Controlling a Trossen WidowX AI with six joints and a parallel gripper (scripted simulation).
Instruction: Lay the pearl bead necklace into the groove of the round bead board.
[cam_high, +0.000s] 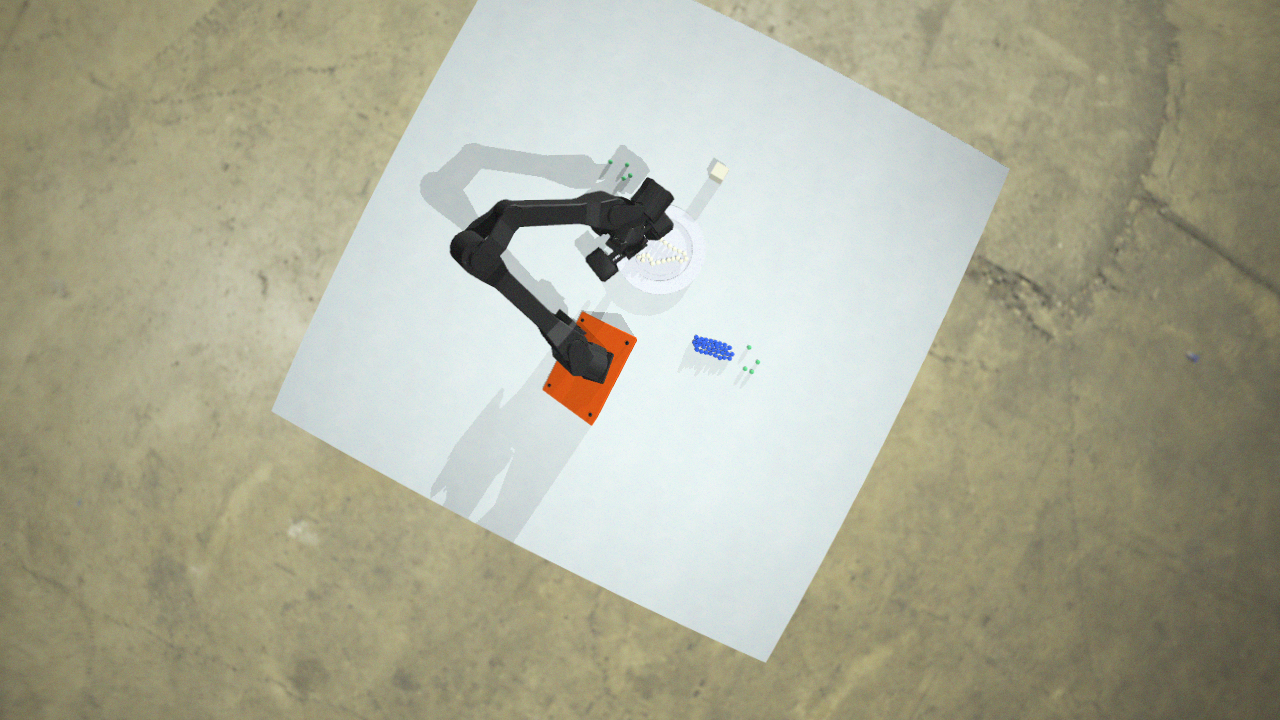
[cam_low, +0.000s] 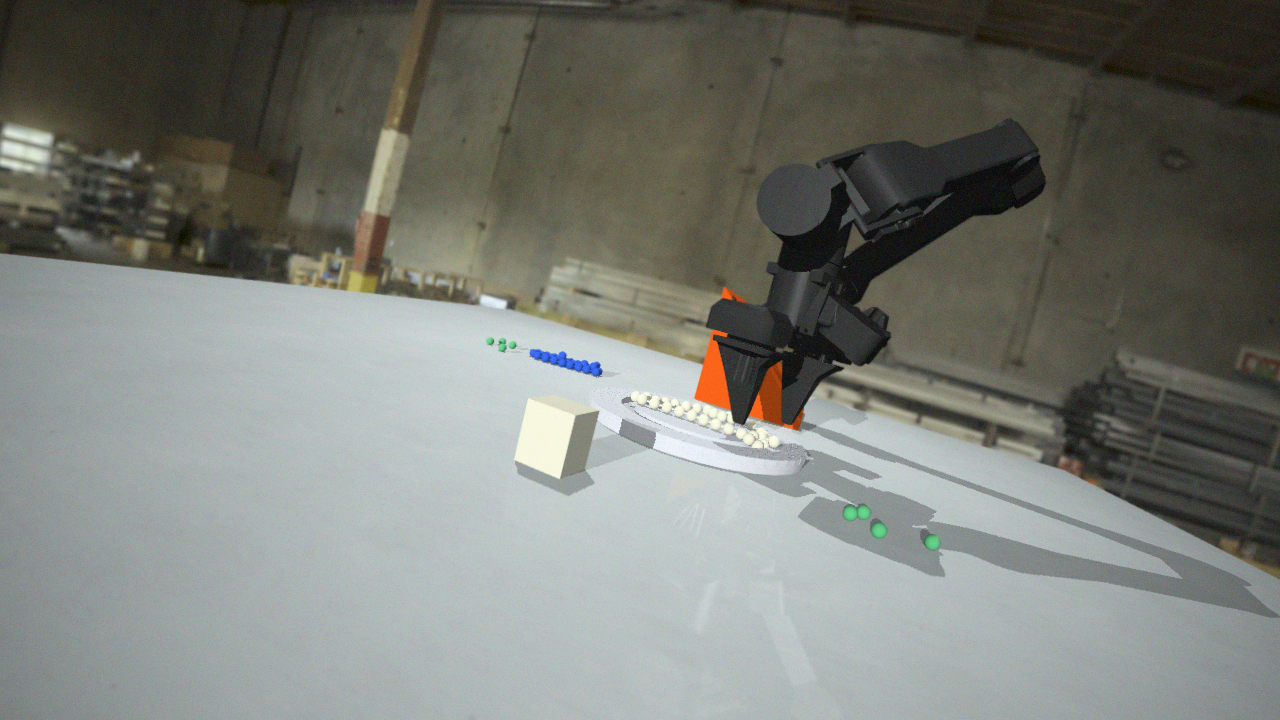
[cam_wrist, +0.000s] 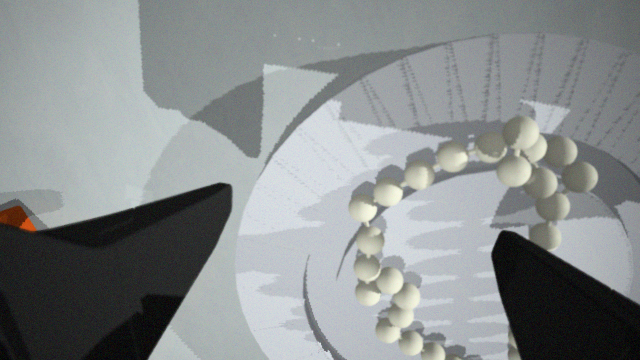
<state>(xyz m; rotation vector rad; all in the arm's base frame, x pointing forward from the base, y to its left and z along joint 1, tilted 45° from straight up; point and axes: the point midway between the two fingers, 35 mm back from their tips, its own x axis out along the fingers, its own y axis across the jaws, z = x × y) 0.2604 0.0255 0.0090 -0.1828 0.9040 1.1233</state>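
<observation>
The round bead board lies 30 mm ahead of my gripper tip, 60 mm to the right of it and 10 mm below it. The rest, counted from my gripper tip: cream cube 230 mm ahead, 130 mm to the right.
</observation>
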